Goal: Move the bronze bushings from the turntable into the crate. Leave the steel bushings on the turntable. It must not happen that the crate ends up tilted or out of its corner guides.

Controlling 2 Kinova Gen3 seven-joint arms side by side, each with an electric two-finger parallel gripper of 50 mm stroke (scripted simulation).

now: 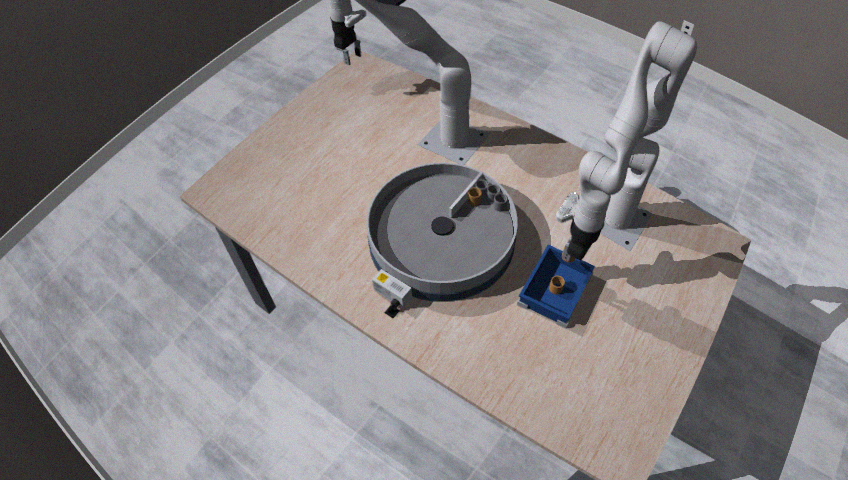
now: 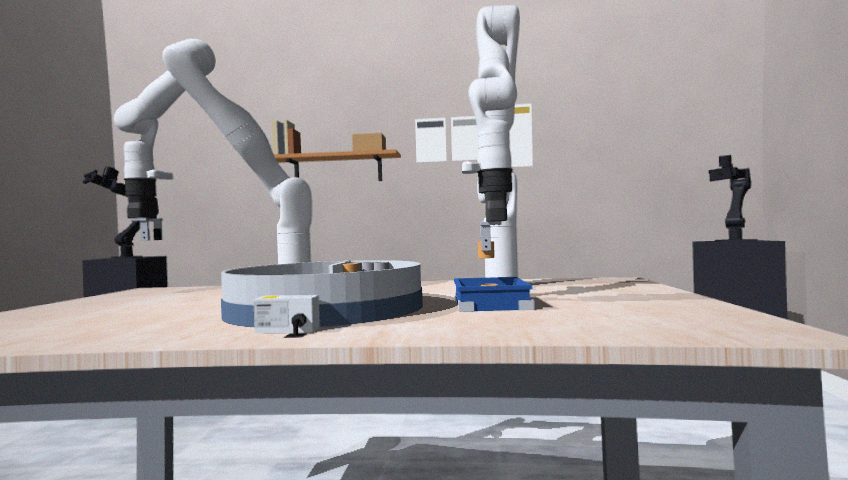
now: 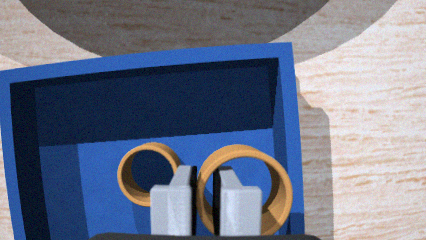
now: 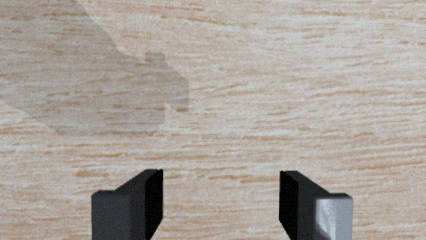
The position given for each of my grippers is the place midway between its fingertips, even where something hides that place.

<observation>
In view: my left gripper point(image 2: 486, 250), my right gripper point(image 2: 151, 240) and a blue crate point(image 1: 576, 274).
The blue crate shows as well in image 2 point(image 2: 486, 298) and in image 3 point(image 3: 74, 121). My left gripper also shows in image 1 point(image 1: 567, 256) and in image 3 point(image 3: 204, 190). My right gripper shows as well in image 4 point(image 4: 221, 195). Image 4 misses the blue crate: it is out of frame.
</observation>
